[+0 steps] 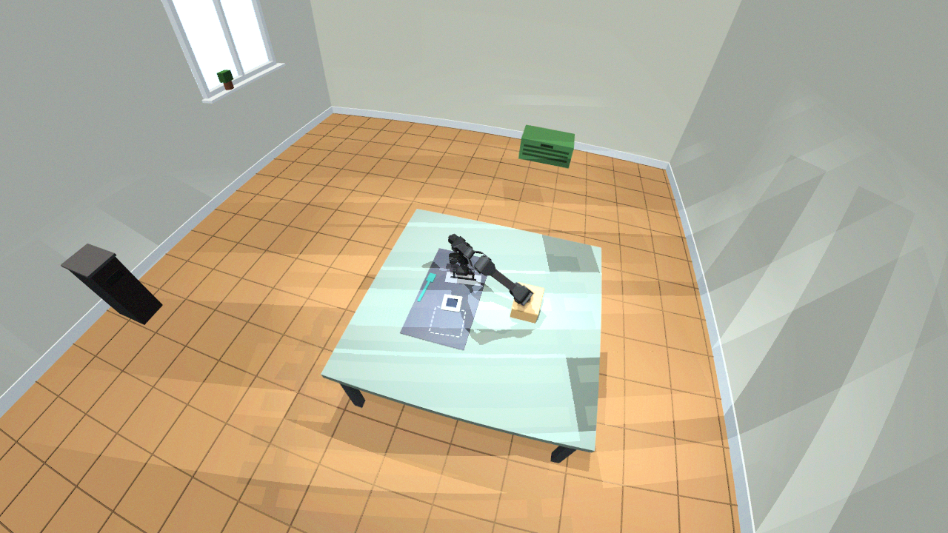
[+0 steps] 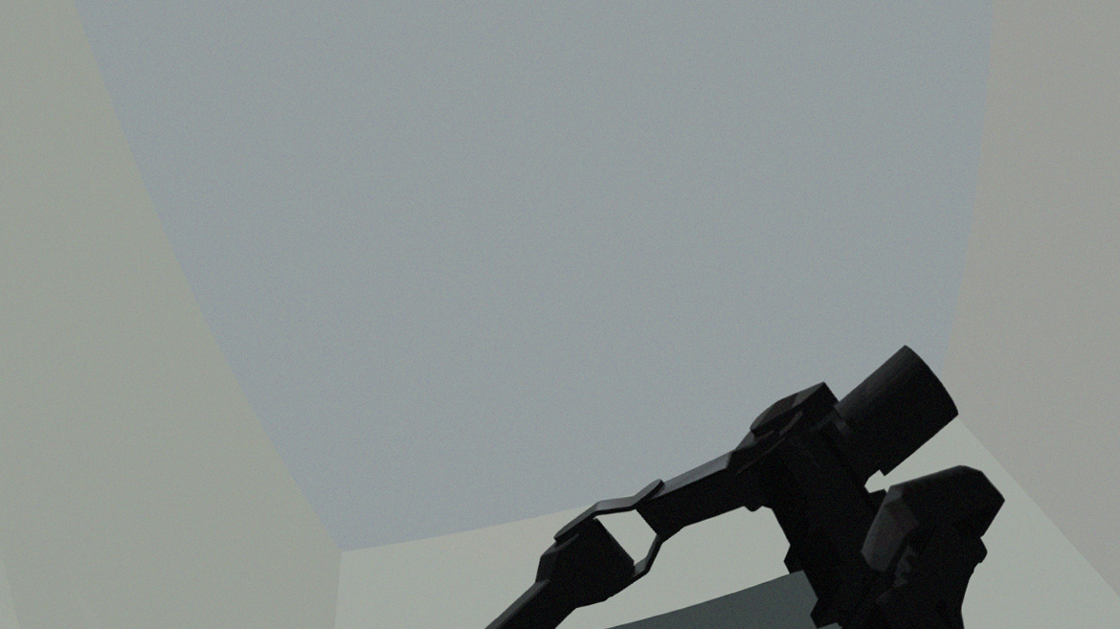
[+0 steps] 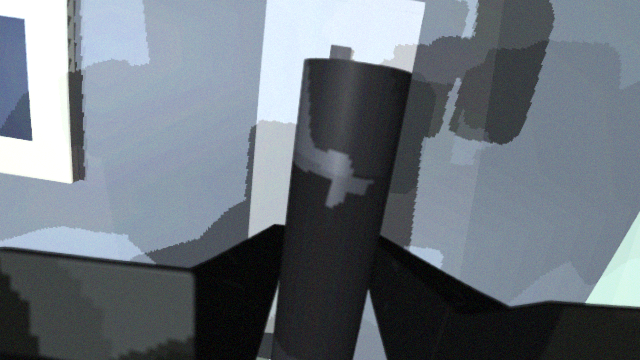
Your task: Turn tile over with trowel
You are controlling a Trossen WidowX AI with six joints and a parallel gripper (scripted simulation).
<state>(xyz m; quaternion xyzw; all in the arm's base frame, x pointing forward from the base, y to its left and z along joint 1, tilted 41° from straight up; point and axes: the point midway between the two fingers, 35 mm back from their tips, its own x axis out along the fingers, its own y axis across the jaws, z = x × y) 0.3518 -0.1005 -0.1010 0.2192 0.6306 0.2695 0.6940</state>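
My gripper tip is 20 mm short of the trowel and 30 mm above it. The rest, counted from my gripper tip: teal tool: 190 mm ahead, 90 mm to the left, 60 mm below; dark grey mat: 50 mm ahead, 120 mm to the left, 80 mm below; white tile: 20 mm ahead, 190 mm to the left, 60 mm below.
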